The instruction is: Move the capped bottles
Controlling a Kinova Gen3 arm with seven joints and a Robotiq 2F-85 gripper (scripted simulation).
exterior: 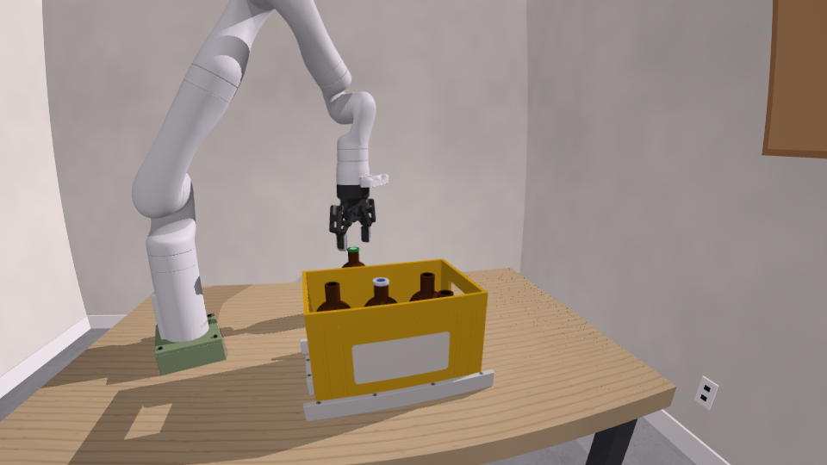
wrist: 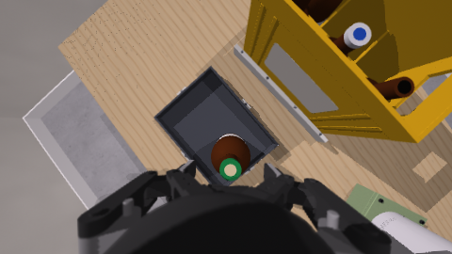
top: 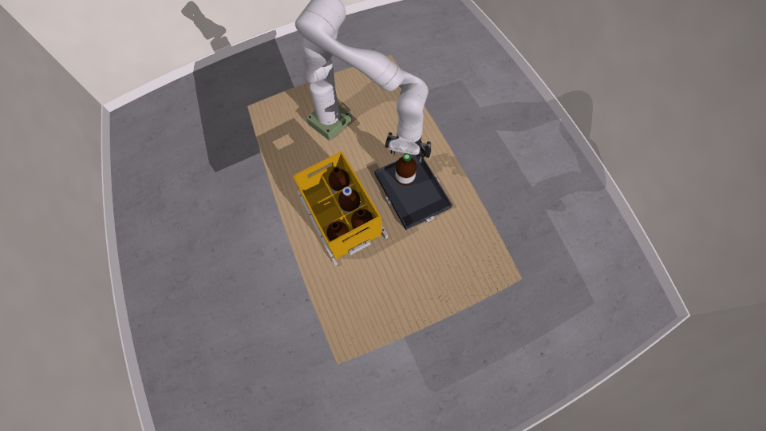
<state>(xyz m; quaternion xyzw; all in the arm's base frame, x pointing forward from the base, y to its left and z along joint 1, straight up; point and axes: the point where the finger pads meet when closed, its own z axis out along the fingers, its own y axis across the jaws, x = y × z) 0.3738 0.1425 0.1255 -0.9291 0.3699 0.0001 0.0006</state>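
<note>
Now: hand 23 cm to the left of the blue-capped brown bottle, 8 cm above it and 2 cm short of it. From my hand the other things lie so: yellow crate (27 cm to the right, 9 cm below, 2 cm ahead); dark tray (16 cm below, 5 cm ahead).
</note>
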